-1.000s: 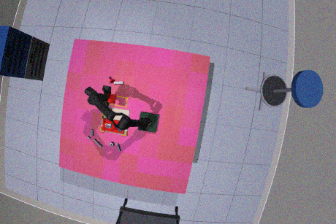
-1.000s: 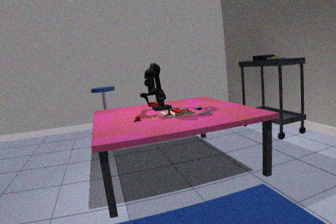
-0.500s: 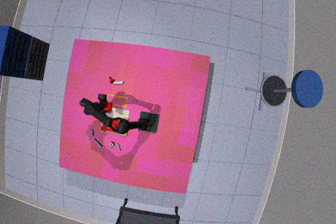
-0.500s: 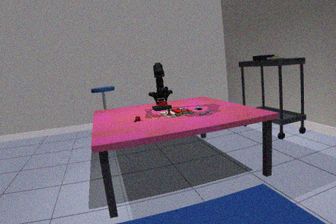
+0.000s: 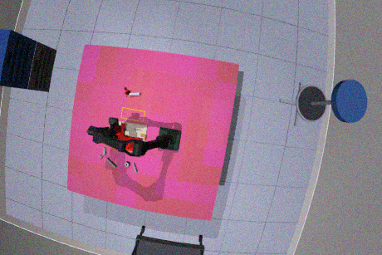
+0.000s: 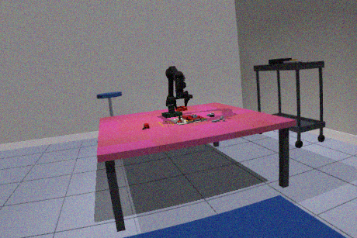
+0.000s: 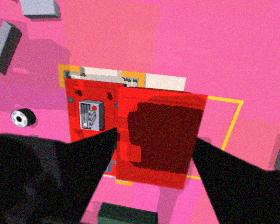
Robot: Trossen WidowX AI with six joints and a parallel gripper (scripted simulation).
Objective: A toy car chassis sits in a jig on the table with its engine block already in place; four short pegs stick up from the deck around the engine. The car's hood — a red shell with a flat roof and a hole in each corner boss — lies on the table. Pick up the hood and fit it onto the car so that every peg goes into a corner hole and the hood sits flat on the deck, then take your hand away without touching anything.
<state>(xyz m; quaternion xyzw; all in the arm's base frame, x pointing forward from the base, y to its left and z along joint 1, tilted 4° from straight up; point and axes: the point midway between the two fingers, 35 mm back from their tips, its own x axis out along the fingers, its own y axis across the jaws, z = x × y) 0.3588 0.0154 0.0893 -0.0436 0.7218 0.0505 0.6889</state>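
The grey engine block lies 110 mm to the left of my gripper tip, 80 mm below it and 30 mm behind it. Round my gripper tip: red hood: 10 mm above.
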